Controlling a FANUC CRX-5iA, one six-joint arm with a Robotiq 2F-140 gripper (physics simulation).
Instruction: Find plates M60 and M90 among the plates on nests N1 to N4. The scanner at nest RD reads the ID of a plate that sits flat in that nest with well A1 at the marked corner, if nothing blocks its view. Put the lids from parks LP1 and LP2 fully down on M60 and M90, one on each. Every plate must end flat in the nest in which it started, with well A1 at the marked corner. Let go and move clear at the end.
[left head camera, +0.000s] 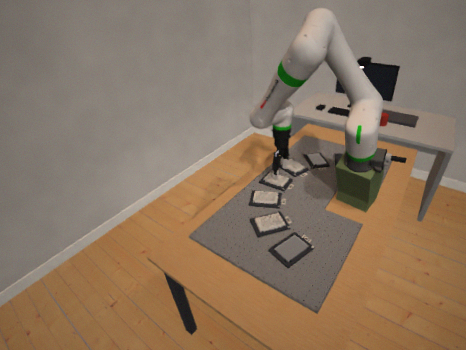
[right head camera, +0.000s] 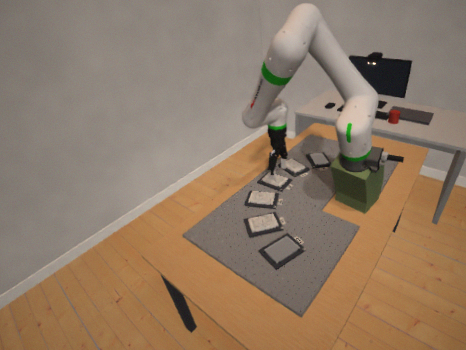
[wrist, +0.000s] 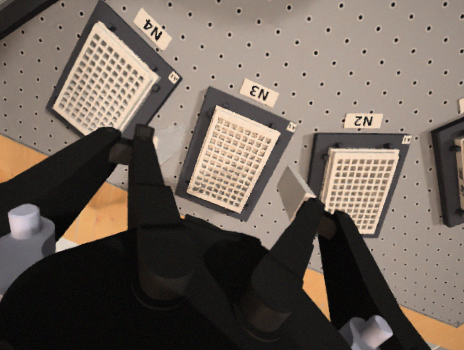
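Seen in the pictures: gripper, fingertip midpoint: (left head camera: 280, 173) (right head camera: 278, 173) (wrist: 233, 157); arm's base, origin of the base link: (left head camera: 360, 159) (right head camera: 356, 158).
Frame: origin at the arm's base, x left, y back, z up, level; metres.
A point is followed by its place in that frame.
Note:
My gripper (left head camera: 275, 173) {y -0.403, x 0.001, z -0.213 m} (right head camera: 273, 173) {y -0.403, x 0.001, z -0.213 m} (wrist: 233, 157) {y -0.403, x 0.001, z -0.213 m} is open above nest N3 (wrist: 204, 120) {y -0.387, x -0.049, z -0.267 m}, its pads apart from both sides of the plate. The white N3 plate (left head camera: 279, 181) {y -0.397, x 0.021, z -0.253 m} (right head camera: 276, 181) {y -0.404, x 0.023, z -0.254 m} (wrist: 234, 160) {y -0.418, x 0.006, z -0.254 m} looks flat in its nest; wells show. The N4 plate (left head camera: 295, 167) {y -0.376, x -0.158, z -0.254 m} (right head camera: 294, 167) {y -0.382, x -0.154, z -0.254 m} (wrist: 102, 80) {y -0.387, x -0.182, z -0.260 m} and N2 plate (left head camera: 266, 198) {y -0.389, x 0.191, z -0.254 m} (right head camera: 262, 199) {y -0.384, x 0.198, z -0.252 m} (wrist: 364, 185) {y -0.384, x 0.179, z -0.255 m} sit in their nests. Another white plate (left head camera: 270, 223) {y -0.284, x 0.344, z -0.253 m} (right head camera: 263, 223) {y -0.286, x 0.339, z -0.255 m} lies nearer the front; at the wrist view's right edge a dark nest (wrist: 446, 175) {y -0.329, x 0.282, z -0.267 m} partly shows. Plate IDs and well A1 are unreadable.
A dark frame with a grey panel (left head camera: 291, 249) {y -0.136, x 0.430, z -0.261 m} (right head camera: 282, 250) {y -0.134, x 0.426, z -0.262 m} lies at the front, a similar one (left head camera: 316, 160) {y -0.295, x -0.312, z -0.262 m} (right head camera: 318, 159) {y -0.299, x -0.318, z -0.261 m} at the back. Their labels are unreadable. The arm stands on a green block (left head camera: 356, 187) {y 0.015, x 0.033, z -0.136 m} (right head camera: 356, 187) {y 0.030, x 0.044, z -0.120 m}. A desk with a monitor (left head camera: 382, 80) (right head camera: 385, 75) stands behind.

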